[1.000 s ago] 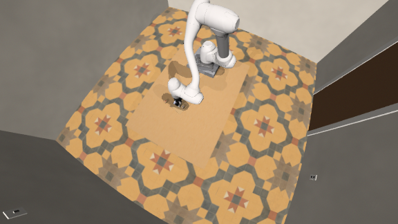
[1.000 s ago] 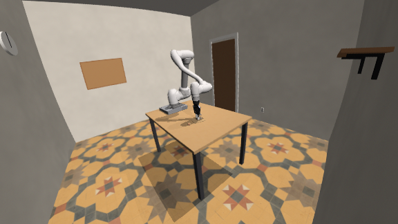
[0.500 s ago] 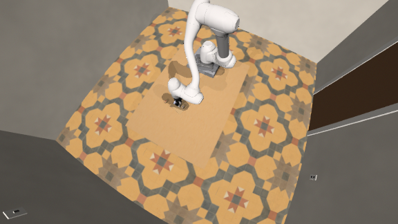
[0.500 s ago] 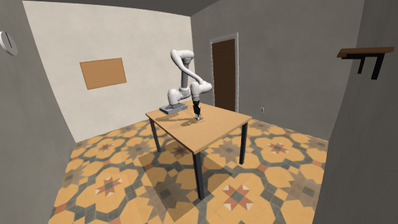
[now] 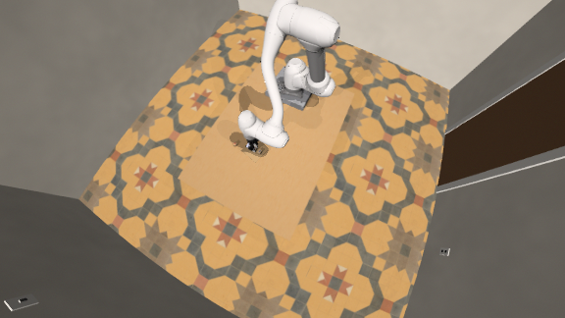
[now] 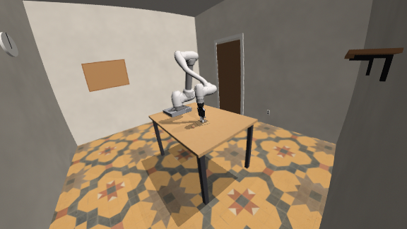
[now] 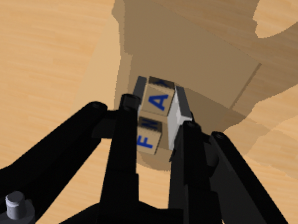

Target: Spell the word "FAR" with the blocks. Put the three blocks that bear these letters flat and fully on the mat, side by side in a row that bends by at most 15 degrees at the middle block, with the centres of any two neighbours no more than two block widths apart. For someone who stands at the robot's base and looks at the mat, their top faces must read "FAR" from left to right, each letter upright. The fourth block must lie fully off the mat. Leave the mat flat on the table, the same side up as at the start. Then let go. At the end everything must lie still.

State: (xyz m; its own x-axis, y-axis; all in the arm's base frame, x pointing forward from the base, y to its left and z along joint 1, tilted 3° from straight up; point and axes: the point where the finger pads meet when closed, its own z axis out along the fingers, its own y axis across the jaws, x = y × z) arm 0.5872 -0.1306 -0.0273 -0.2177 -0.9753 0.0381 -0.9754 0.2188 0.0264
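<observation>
My gripper is now 4 cm above the tan mat. Round my hand: R block (16 cm to the right, 3 cm below).
</observation>
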